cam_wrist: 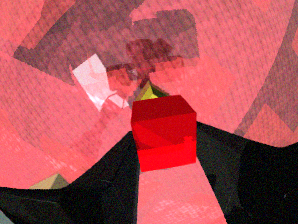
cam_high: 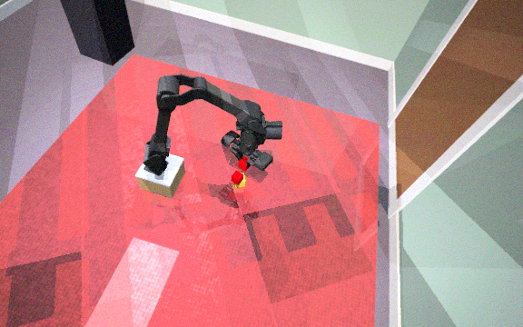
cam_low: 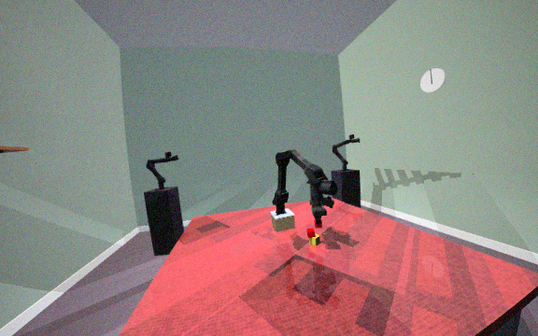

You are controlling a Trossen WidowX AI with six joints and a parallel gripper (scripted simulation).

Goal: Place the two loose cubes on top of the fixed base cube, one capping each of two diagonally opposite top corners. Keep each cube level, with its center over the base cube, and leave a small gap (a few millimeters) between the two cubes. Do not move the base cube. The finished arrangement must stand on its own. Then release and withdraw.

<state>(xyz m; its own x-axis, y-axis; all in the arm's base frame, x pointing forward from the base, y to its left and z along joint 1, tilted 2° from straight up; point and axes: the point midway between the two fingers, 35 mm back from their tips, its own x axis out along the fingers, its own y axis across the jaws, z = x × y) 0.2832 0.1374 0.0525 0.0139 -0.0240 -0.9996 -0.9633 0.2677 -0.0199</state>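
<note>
The yellow base cube is 2 cm to the right of my gripper tip and 9 cm below it.
</note>
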